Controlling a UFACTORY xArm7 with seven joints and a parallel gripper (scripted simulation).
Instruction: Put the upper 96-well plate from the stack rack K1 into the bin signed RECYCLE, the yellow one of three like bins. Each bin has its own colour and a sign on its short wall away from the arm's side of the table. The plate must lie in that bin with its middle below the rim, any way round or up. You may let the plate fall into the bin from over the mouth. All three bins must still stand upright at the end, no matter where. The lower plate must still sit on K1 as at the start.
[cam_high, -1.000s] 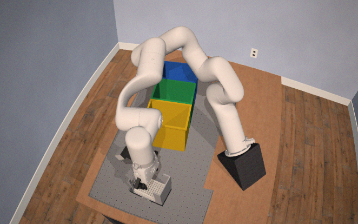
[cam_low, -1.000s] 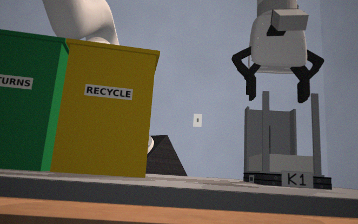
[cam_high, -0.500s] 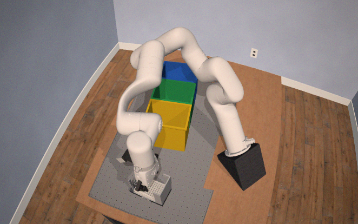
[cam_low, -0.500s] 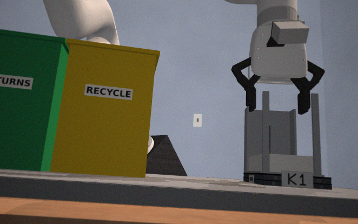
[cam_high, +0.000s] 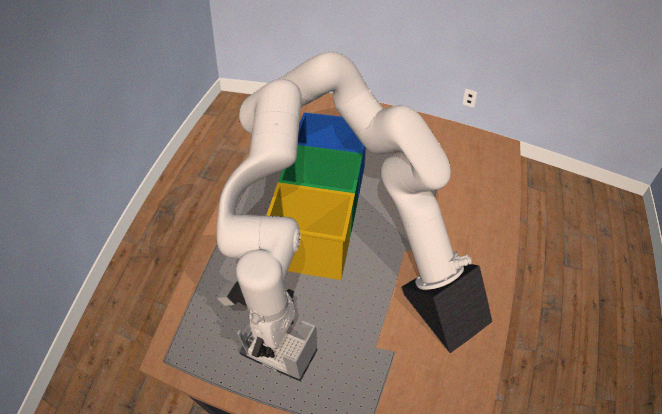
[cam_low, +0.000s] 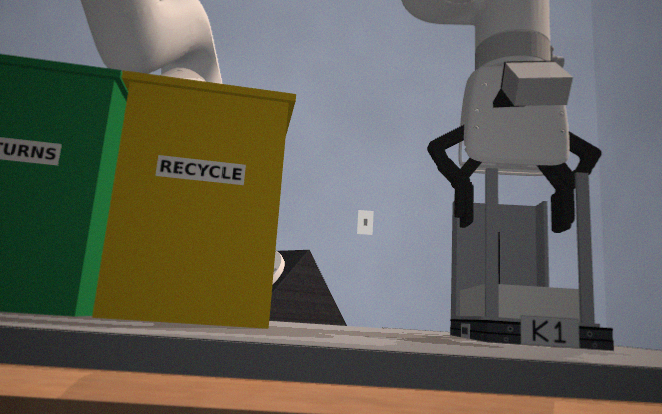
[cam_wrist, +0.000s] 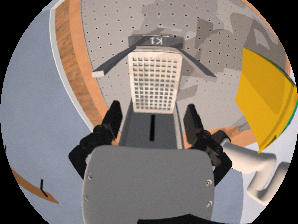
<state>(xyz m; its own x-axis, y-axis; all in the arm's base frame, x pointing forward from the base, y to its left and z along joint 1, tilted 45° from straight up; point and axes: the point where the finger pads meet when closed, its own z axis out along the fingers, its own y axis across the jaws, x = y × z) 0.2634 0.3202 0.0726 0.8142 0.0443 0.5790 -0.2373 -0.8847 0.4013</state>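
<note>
Right now the K1 sign is 90 mm ahead of my hand, 20 mm to the right of it and 110 mm below it. Round my hand: green bin: 30 mm behind, 420 mm to the right, 30 mm below; then yellow bin: 30 mm behind, 290 mm to the right, 30 mm below; then blue bin: 40 mm behind, 550 mm to the right, 30 mm below.
</note>
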